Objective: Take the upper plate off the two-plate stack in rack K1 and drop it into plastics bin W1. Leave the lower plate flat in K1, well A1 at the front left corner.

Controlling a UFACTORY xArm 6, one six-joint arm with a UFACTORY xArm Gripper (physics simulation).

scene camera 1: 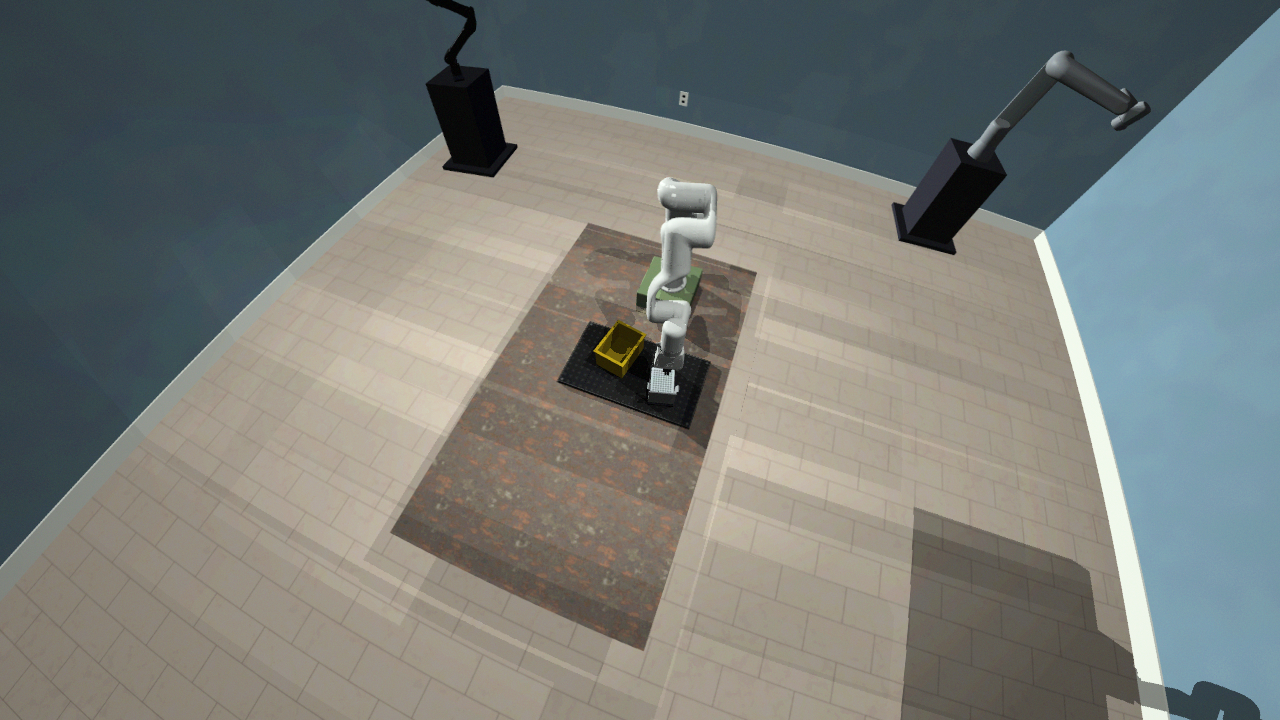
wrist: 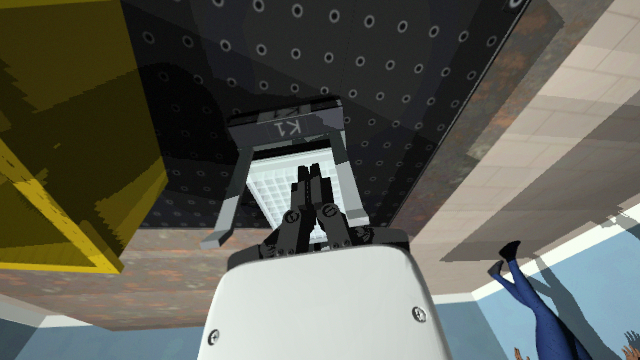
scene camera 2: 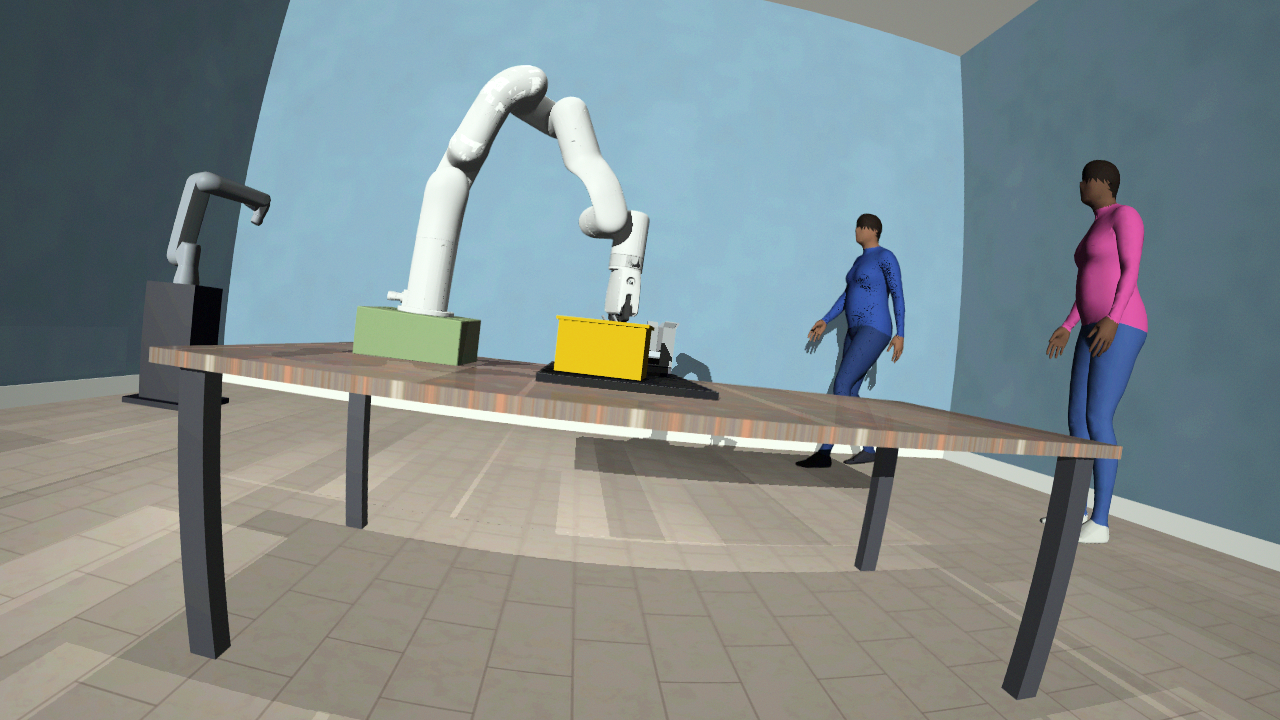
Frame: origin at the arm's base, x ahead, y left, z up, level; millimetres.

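Where they show: gripper, fingertip midpoint: (scene camera 1: 666, 371) (wrist: 311, 176); arm's base, origin of the base link: (scene camera 2: 425, 313).
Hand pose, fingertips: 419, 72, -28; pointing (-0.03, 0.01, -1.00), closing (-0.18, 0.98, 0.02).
Each offset is from my fingertips to the top centre of the thing, as dx, dy, dz. "pt": to the spot under its first point. Level surfaces: height alone.
A pale, clear-looking plate with a grid of wells {pt +59, +1, -1} (scene camera 1: 663, 385) (wrist: 265, 186) lies in rack K1 {+43, -7, +68} (scene camera 2: 667, 343) (wrist: 322, 121), a dark labelled base with grey corner uprights. In the wrist view the plate's left edge runs at an angle to the left upright, with a dark gap between them. The two plates cannot be told apart. My gripper (scene camera 1: 666, 370) (wrist: 311, 176) is shut, with no plate between its fingers. Its tips are over or against the plate; contact is unclear. In scene camera 2 the bin hides the tips. Yellow bin W1 {-48, -194, +48} (scene camera 1: 615, 365) (scene camera 2: 599, 349) (wrist: 95, 95) stands beside the rack.
A black perforated board {-1, -117, -51} (scene camera 1: 583, 368) (scene camera 2: 689, 388) (wrist: 280, 30) carries the bin and rack on the brown table {dz -65} (scene camera 1: 546, 501) (scene camera 2: 805, 420). The arm's green base block (scene camera 1: 656, 292) (scene camera 2: 416, 335) stands behind them. Two people (scene camera 2: 866, 295) (scene camera 2: 1109, 268) stand beyond the table.
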